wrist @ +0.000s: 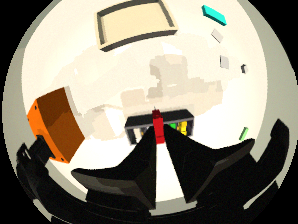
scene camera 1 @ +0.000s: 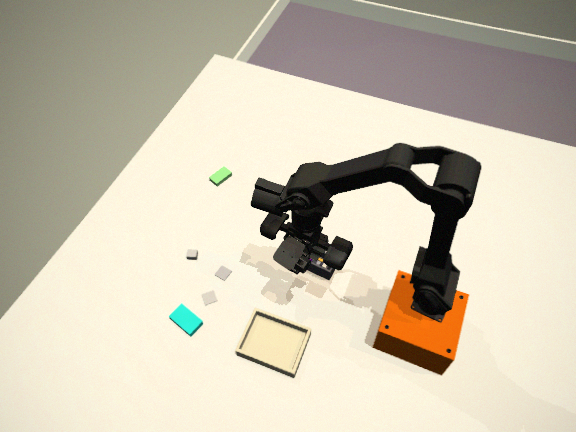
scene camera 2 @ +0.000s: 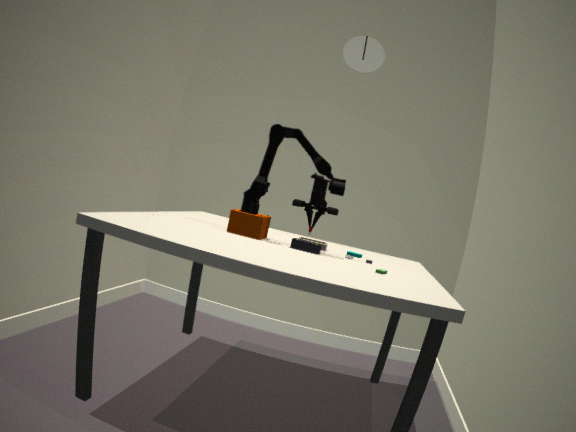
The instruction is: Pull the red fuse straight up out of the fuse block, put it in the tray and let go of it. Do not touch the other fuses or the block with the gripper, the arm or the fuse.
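Tray (scene camera 1: pixel 270 340). Red fuse held by the gripper (scene camera 1: pixel 305 258). Gripper also in the wrist view (wrist: pixel 158 129).
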